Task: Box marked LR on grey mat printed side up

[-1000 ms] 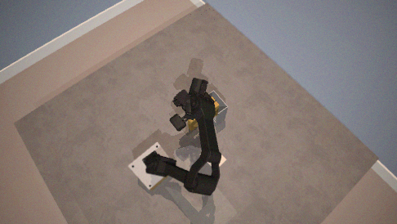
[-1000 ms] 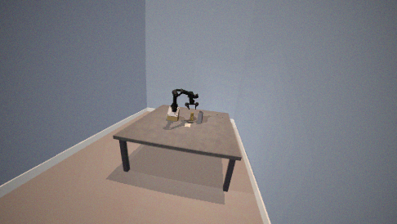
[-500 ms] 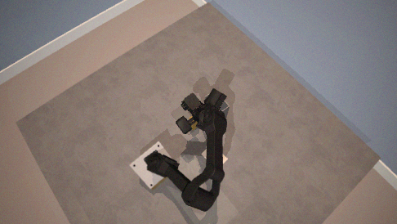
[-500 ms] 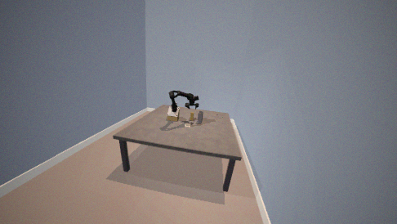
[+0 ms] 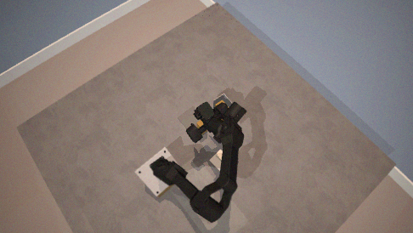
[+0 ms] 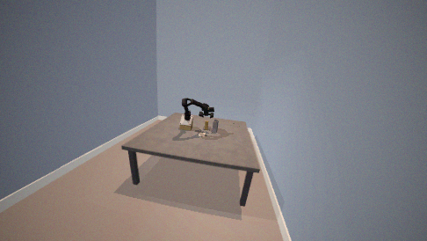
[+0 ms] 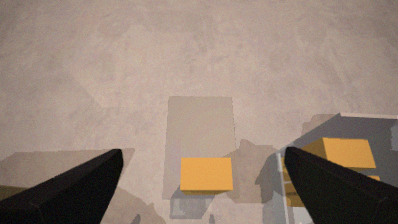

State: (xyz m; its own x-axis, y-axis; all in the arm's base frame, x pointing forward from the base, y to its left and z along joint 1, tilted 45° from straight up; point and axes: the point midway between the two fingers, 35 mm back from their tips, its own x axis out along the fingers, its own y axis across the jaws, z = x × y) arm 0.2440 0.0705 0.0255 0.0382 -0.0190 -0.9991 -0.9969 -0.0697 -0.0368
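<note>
Right now the grey mat is 170 mm below my gripper tip and 60 mm to the left of it.
</note>
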